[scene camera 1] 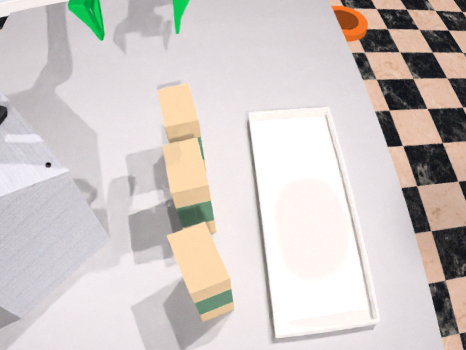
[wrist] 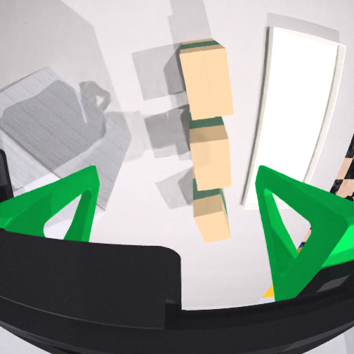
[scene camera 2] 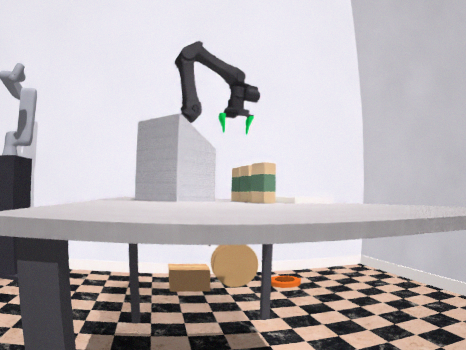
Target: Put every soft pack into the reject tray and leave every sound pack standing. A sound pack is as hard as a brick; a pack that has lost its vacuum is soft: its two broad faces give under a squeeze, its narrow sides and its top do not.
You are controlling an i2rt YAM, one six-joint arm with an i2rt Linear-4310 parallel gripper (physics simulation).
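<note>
Three tan packs with green bands stand upright in a row. The far pack, the middle pack and the near pack stand apart; the near one is turned a little. No pack shows which is soft. The white reject tray, long and low-walled, lies right of the row and holds nothing. My gripper has green fingers, is wide open and empty, and hangs high above the table, clear of the packs. Lower faces are partly hidden.
A tall grey block stands left of the packs and bears the arm. The table ends beyond the tray's right side. An orange ring lies on the checkered floor.
</note>
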